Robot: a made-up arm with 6 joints.
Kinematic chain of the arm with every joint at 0, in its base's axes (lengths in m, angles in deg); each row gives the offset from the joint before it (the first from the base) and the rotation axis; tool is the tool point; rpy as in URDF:
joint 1: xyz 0 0 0.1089 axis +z
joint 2: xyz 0 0 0 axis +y
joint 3: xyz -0.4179 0 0.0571 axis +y
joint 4: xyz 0.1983 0 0.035 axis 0.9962 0 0.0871
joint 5: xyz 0 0 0 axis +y
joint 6: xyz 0.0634 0 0.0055 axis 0.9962 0 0.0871
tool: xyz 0 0 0 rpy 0 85 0
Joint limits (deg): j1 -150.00..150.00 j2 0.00..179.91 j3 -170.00..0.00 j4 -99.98..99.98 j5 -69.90..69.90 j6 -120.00..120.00
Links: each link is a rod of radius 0.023 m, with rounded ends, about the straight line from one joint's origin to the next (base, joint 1, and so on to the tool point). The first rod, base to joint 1, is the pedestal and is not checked.
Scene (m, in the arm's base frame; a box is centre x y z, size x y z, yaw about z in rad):
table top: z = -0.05
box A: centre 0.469 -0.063 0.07 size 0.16 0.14 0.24 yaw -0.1
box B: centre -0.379 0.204 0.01 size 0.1 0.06 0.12 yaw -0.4
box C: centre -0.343 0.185 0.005 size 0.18 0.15 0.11 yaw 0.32
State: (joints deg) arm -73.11 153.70 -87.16 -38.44 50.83 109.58
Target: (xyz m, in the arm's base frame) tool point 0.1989 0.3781 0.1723
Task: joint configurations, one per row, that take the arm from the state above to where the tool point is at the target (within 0.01 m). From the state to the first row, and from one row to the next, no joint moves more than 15 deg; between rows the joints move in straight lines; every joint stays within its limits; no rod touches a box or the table.
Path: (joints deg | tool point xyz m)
1: -59.42 147.24 -87.86 -36.82 50.81 109.58 | 0.2313 -0.4496 0.0785
2: -45.72 140.78 -88.55 -35.19 50.79 109.58 | 0.3334 -0.3826 0.1367
3: -32.03 134.32 -89.25 -33.57 50.77 109.58 | 0.4111 -0.2893 0.1950
4: -18.33 127.87 -89.95 -31.95 50.75 109.58 | 0.4575 -0.1791 0.2525
5: -4.64 121.41 -90.64 -30.33 50.73 109.58 | 0.4690 -0.0630 0.3086
6: 9.25 123.33 -86.53 -28.64 51.13 109.58 | 0.4658 0.0518 0.2779
7: 23.13 125.24 -82.41 -26.95 51.53 109.58 | 0.4328 0.1603 0.2488
8: 37.02 127.16 -78.30 -25.27 51.93 109.58 | 0.3735 0.2548 0.2213
9: 50.90 129.08 -74.18 -23.58 52.33 109.58 | 0.2932 0.3288 0.1957
10: 64.79 131.00 -70.07 -21.90 52.73 109.58 | 0.1989 0.3781 0.1723

